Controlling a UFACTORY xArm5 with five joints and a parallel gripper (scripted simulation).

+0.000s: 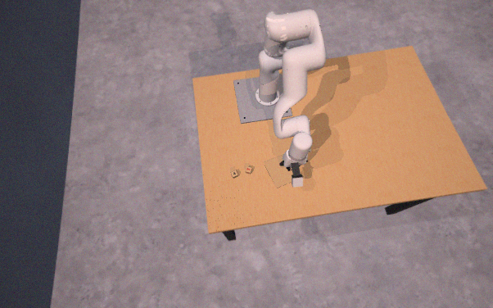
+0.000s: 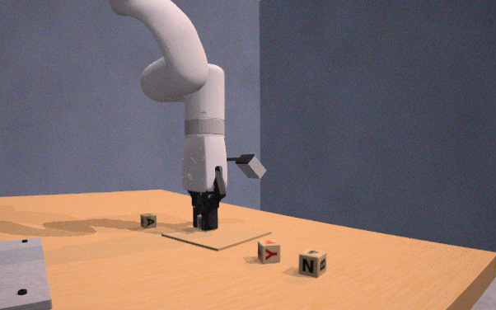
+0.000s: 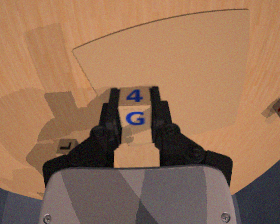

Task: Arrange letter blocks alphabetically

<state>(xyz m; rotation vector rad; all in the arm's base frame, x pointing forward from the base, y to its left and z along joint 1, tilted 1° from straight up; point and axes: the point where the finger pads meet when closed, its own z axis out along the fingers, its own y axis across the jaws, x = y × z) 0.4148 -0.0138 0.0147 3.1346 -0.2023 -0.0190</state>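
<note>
Right now the blue-lettered block is 1 cm below my hand. The rest, counted from my hand: black-lettered block 4 cm behind, 27 cm to the right, 1 cm below; then thin tan mat 4 cm to the right, 2 cm below; then red-lettered block 4 cm behind, 20 cm to the right, 1 cm below.
</note>
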